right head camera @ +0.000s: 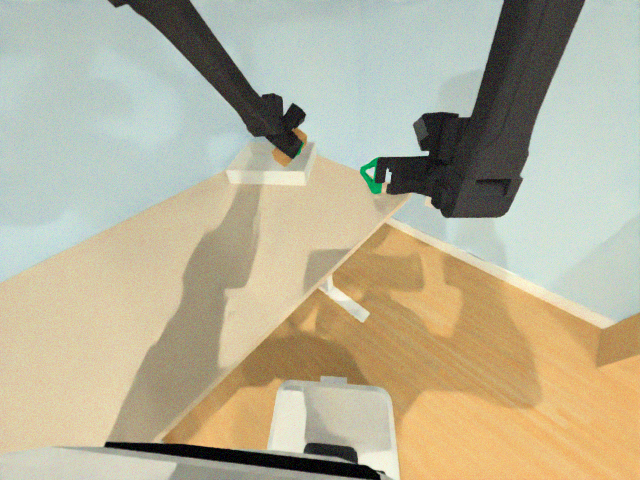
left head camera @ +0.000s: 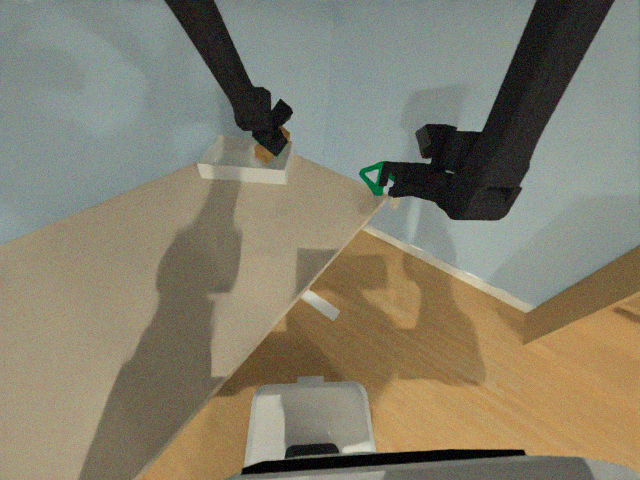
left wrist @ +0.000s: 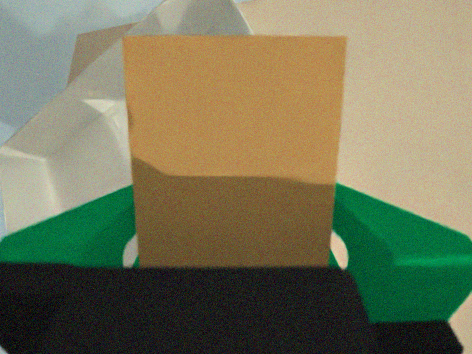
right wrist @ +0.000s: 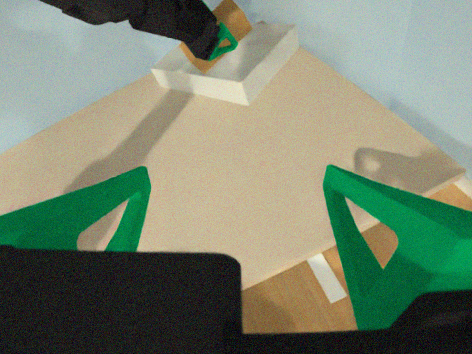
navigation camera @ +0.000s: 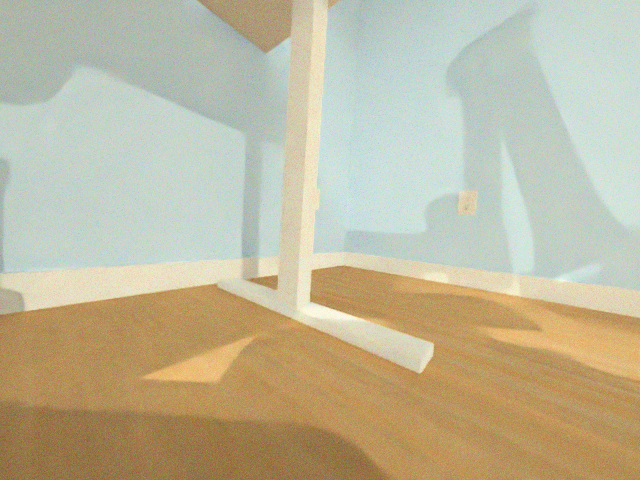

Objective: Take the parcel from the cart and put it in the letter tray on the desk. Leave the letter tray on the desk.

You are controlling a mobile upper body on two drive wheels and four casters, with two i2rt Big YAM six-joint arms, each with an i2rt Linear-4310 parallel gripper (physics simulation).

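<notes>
My left gripper is shut on the tan parcel, which fills the middle of the left wrist view. The parcel overlaps the white letter tray in the head views, toward its right side; I cannot tell its height or whether it touches the tray. The tray stands at the far end of the desk. My right gripper is open and empty, right of the tray. The cart does not show.
A white open bin stands at the bottom of the head views, beside the desk's edge. The desk's white leg rises from a long foot on the wood floor. Pale blue walls meet behind the desk.
</notes>
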